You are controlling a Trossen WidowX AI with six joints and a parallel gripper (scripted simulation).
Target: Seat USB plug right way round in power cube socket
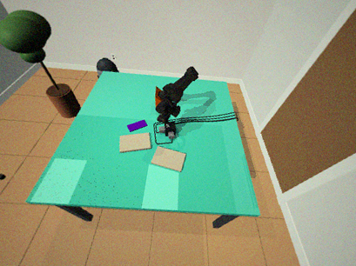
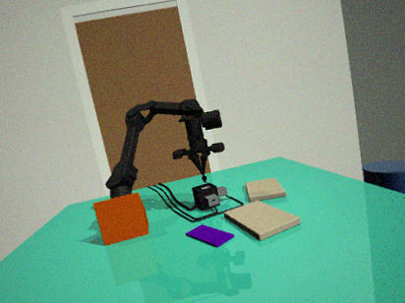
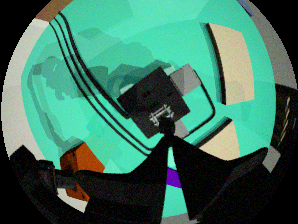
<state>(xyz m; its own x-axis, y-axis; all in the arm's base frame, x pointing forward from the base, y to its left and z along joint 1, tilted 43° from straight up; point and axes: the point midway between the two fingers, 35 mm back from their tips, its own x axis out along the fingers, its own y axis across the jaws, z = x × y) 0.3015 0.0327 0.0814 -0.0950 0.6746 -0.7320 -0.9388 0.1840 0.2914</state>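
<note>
Now: the usb plug 20 mm below my gripper tip. Also, from my gripper tip: purple card 230 mm to the right, 130 mm below, 40 mm behind.
</note>
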